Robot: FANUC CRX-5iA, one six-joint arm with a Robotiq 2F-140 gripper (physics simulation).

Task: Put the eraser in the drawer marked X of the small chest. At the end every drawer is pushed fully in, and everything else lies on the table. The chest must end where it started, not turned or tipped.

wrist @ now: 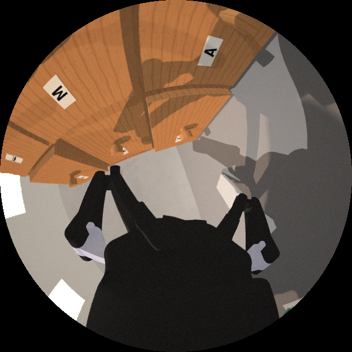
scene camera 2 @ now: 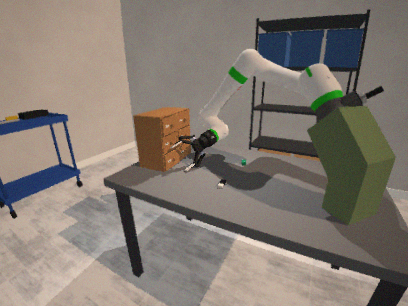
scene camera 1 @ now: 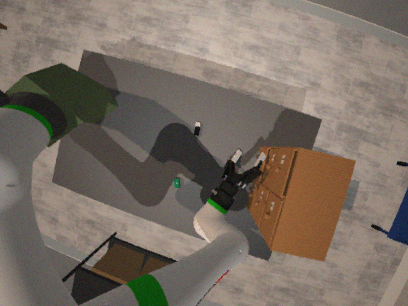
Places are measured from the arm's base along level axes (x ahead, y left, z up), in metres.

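Pixels of known places: gripper, fingertip midpoint: (scene camera 2: pixel 178 159) (scene camera 1: pixel 251 152); arm's base, origin of the base link: (scene camera 2: pixel 335 118) (scene camera 1: pixel 37 116).
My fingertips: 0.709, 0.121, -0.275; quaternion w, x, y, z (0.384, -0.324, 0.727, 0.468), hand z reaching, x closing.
For each thing: its top centre in the pictures, then the offset to it from my fingertips, as dx, dy, dz. Level surfaces: height alone.
- eraser, middle of its top: (scene camera 2: pixel 221 182) (scene camera 1: pixel 197 128) -0.276, +0.024, -0.059
- small chest, middle of its top: (scene camera 1: pixel 313 207) (scene camera 2: pixel 163 111) +0.170, -0.100, +0.234
- small green block, middle of its top: (scene camera 1: pixel 176 183) (scene camera 2: pixel 243 160) -0.282, -0.273, -0.055
- table, its level: dz -0.072
The eraser (scene camera 1: pixel 198 128) (scene camera 2: pixel 221 184), white with a black sleeve, lies on the table near its middle. The small chest (scene camera 1: pixel 317 200) (scene camera 2: pixel 148 140) (wrist: pixel 95 60) stands upright at one table end. The drawer marked X (wrist: pixel 168 117) is in its bottom row; its label is small and seen aslant. Edges show beside this front and beside another drawer front (wrist: pixel 55 167), which look not flush; how far they stand out is unclear. My gripper (scene camera 1: pixel 249 157) (scene camera 2: pixel 182 157) (wrist: pixel 179 173) is open and empty close before the chest's front; whether a finger touches it is unclear.
A small green block (scene camera 1: pixel 177 183) (scene camera 2: pixel 243 162) lies on the table (scene camera 1: pixel 145 70) (scene camera 2: pixel 260 220). The arm's green pedestal (scene camera 1: pixel 67 92) (scene camera 2: pixel 350 165) is at the other end. A blue trolley (scene camera 2: pixel 40 187) and a dark shelf rack (scene camera 2: pixel 312 23) stand beyond the table.
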